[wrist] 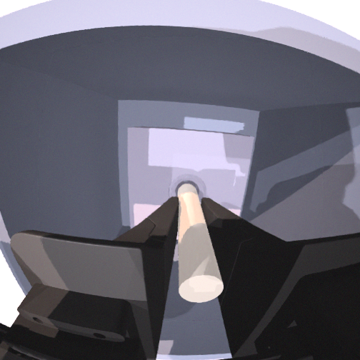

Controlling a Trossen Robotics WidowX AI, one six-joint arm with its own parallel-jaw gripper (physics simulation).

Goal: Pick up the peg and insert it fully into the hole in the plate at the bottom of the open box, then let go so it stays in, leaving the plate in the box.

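Note:
A pale cream peg (200, 250) is held between the two dark fingers of my gripper (189, 203), which is shut on it. The peg's near end faces the camera and its far end points down into the box. The far tip overlaps the round hole (176, 187) in the plate; the hole's dark upper rim shows just behind the tip. I cannot tell whether the tip is in the hole or above it. The light lilac plate (175, 150) lies at the bottom of the open grey box (60, 150). The fingers hide the plate's lower part.
The box's dark walls rise on the left, on the right (295, 135) and at the back (190, 65), around the gripper. The pale rim (150, 14) of the box curves across the top of the view. Shadows fall on the right wall.

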